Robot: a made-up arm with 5 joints. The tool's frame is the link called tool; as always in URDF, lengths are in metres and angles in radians. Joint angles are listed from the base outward. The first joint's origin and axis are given. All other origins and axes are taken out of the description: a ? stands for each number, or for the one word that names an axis. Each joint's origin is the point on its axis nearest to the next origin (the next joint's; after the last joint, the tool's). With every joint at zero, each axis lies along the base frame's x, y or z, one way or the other. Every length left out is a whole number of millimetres.
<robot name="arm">
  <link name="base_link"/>
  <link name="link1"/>
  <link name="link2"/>
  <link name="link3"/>
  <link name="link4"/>
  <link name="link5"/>
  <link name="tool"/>
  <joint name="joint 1" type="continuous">
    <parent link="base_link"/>
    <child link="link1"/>
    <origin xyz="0.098 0 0.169"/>
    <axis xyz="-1 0 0"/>
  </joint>
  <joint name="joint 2" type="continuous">
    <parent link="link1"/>
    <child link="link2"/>
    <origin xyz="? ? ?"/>
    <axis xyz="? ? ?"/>
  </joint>
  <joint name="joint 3" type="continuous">
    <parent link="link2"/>
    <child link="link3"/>
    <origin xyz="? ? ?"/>
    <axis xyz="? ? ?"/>
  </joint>
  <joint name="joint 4" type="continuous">
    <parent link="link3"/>
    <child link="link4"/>
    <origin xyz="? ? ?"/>
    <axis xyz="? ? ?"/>
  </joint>
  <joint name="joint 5" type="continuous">
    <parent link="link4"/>
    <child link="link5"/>
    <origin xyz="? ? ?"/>
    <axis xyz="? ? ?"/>
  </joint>
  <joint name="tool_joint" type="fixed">
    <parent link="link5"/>
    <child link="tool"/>
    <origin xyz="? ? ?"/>
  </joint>
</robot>
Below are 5 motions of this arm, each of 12 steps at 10 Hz.
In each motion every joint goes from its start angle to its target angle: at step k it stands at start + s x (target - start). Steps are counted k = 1, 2, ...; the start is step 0. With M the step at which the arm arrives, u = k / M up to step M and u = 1 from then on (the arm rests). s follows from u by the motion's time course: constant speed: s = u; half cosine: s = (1 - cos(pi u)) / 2; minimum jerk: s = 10 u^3 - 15 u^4 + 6 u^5.
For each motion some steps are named. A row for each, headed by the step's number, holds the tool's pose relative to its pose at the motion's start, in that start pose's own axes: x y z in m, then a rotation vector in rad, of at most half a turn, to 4 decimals.
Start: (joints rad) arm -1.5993 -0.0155 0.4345 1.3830 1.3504
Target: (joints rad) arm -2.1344 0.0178 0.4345 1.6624 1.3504
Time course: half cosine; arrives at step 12
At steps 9, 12:
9: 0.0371 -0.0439 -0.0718 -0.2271 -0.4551 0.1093
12: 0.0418 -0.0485 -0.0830 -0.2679 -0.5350 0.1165

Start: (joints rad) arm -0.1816 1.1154 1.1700 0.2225 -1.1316
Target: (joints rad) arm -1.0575 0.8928 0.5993 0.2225 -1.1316
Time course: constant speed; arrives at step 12
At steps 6, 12:
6: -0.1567 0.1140 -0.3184 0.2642 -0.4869 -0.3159
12: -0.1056 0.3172 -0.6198 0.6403 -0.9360 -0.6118

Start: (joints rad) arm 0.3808 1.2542 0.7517 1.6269 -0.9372
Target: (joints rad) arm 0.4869 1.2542 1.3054 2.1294 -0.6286
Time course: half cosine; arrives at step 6
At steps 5, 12:
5: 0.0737 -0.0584 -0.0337 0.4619 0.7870 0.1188
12: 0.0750 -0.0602 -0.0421 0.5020 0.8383 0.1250

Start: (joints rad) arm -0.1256 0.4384 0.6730 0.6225 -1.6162
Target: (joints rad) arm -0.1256 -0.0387 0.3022 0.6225 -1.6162
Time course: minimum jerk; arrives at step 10
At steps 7, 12:
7: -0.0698 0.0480 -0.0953 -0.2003 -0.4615 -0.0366
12: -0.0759 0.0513 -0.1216 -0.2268 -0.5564 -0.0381

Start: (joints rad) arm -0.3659 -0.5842 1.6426 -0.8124 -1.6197
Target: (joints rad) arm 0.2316 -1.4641 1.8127 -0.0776 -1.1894
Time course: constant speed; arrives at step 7
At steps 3, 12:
3: 0.0109 0.0516 0.0443 -0.0849 -0.0801 0.1143
12: -0.0062 0.1550 0.0850 -0.2536 -0.1106 0.2109

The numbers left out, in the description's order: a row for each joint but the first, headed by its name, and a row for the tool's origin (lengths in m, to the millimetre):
joint 2: xyz 0 -0.009 0.08, axis 0 1 0
joint 3: xyz -0.222 0 0.038, axis -1 0 0
joint 4: xyz 0 0.089 0.004, axis 0 0 1
joint 5: xyz -0.025 -0.448 0, axis 0 1 0
tool: xyz -0.301 0 0.026

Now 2 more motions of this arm.
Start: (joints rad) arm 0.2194 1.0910 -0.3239 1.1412 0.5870
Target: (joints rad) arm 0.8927 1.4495 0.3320 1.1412 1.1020
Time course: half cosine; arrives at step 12
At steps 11, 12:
11: 0.2221 0.0517 0.3064 0.4947 1.3724 -0.4758
12: 0.2278 0.0483 0.3072 0.5088 1.3942 -0.4787

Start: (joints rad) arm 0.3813 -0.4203 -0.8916 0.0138 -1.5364
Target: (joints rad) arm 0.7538 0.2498 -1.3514 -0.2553 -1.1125
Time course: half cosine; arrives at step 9
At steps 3, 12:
3: 0.0298 0.0665 0.1274 -0.1828 0.2288 -0.0404
12: 0.1680 0.4392 0.3382 -0.8291 0.7233 -0.2367

